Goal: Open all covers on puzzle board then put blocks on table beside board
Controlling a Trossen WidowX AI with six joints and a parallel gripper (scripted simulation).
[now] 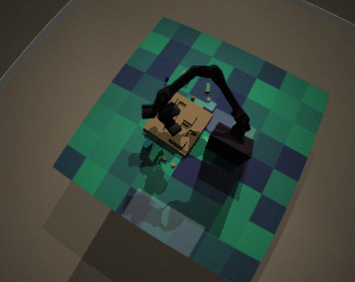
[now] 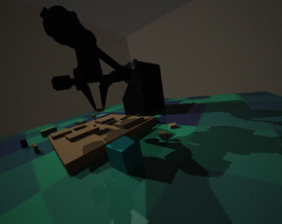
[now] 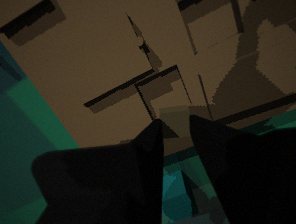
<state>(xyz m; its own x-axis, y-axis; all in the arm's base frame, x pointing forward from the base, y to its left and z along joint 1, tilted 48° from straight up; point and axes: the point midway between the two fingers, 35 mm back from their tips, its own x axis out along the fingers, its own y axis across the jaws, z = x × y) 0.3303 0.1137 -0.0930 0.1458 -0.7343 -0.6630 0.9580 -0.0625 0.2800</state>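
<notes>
Now: gripper tip 260 mm to the left of the light teal block, 100 mm past it and 80 mm above it. From my gripper tip the other things lie so: cyan block: 150 mm to the left, 70 mm below, 40 mm ahead; then brown block: 180 mm ahead, 140 mm to the right, 80 mm below; then orange block: 250 mm to the right, 80 mm below, 10 mm ahead.
</notes>
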